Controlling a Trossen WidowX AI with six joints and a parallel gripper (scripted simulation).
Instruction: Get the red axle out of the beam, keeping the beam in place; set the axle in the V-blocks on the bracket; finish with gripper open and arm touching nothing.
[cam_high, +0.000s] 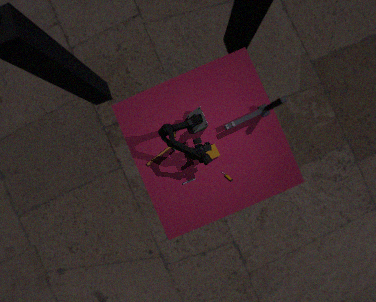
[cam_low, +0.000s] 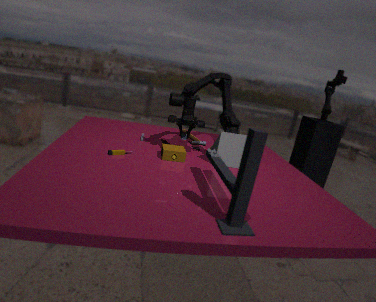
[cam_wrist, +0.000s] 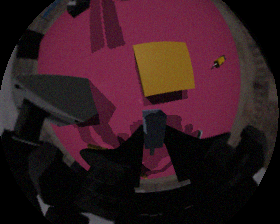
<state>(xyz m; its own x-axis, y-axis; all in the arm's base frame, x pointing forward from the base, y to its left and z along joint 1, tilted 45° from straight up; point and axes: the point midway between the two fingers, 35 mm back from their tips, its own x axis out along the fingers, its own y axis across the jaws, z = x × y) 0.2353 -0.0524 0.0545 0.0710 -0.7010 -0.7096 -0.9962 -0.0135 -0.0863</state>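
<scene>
Now: gripper tip 100 mm to the right of the yellow block, 60 mm above it and 50 mm short of it. The rest, counted from my gripper tip: black tool 290 mm ahead, 160 mm to the left, 70 mm below; then upright peg 20 mm to the right, 10 mm above.
</scene>
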